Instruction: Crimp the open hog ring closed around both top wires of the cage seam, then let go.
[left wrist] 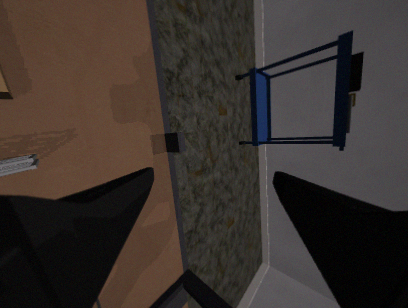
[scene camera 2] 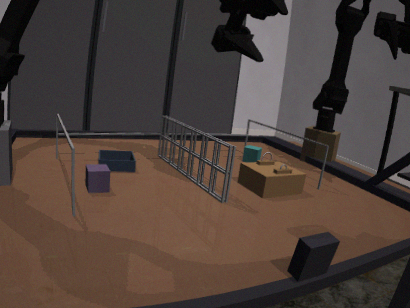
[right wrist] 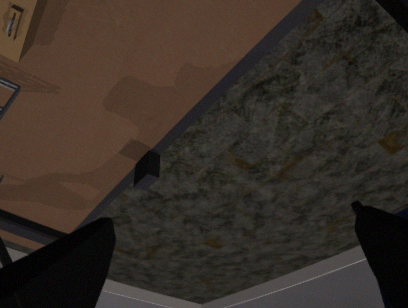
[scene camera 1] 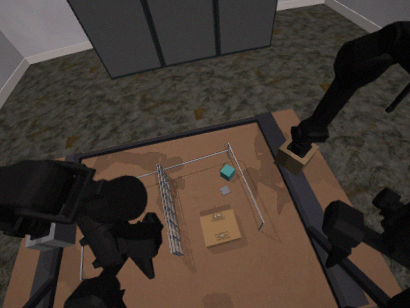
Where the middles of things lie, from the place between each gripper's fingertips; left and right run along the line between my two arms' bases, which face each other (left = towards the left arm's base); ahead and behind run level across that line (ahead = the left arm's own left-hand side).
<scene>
Now: left hand 130 mm short of the tan block (scene camera 2: 264,178), 170 mm to the left of it and 260 mm above it.
The tan block is 290 mm below my right hand, 210 mm ahead of it and 160 mm to the left of it.
</scene>
